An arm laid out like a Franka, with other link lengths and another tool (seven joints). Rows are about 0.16 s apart.
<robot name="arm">
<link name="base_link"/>
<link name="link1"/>
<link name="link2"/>
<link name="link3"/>
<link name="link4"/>
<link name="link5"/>
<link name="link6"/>
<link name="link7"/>
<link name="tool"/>
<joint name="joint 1" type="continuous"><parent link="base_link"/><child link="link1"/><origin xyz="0.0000 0.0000 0.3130" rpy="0.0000 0.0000 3.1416"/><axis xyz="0 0 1"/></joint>
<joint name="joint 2" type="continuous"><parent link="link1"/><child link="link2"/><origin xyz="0.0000 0.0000 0.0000" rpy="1.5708 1.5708 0.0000"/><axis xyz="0 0 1"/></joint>
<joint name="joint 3" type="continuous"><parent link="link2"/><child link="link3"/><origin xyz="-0.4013 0.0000 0.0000" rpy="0.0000 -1.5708 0.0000"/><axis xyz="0 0 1"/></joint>
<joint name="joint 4" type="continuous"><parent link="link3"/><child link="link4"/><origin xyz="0.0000 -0.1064 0.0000" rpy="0.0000 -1.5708 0.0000"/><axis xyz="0 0 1"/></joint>
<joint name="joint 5" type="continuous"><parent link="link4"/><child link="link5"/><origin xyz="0.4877 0.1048 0.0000" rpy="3.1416 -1.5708 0.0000"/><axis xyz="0 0 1"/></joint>
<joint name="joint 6" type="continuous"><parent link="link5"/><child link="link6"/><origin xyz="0.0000 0.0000 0.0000" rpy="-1.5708 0.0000 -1.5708"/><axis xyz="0 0 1"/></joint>
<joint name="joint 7" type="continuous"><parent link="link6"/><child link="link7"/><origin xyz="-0.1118 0.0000 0.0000" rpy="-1.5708 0.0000 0.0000"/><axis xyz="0 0 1"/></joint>
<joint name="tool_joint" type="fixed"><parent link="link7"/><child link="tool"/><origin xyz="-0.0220 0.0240 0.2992" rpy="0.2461 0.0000 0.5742"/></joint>
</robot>
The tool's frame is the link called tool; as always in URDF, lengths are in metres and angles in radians. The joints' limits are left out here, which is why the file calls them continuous.
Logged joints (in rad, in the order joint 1, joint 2, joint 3, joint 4, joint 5, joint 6, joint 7), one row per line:
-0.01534, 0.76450, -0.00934, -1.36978, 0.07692, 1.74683, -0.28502
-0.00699, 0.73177, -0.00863, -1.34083, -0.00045, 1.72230, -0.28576
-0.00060, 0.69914, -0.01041, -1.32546, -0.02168, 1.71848, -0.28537
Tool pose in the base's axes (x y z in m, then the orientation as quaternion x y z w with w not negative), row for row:
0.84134, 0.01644, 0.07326, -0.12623, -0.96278, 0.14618, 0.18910
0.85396, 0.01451, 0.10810, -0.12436, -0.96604, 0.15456, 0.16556
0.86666, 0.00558, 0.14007, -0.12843, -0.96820, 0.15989, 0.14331
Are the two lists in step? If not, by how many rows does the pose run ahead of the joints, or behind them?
The pose runs 1 row ahead of the joints: the pose in row i belongs to the joints in row i + 1.
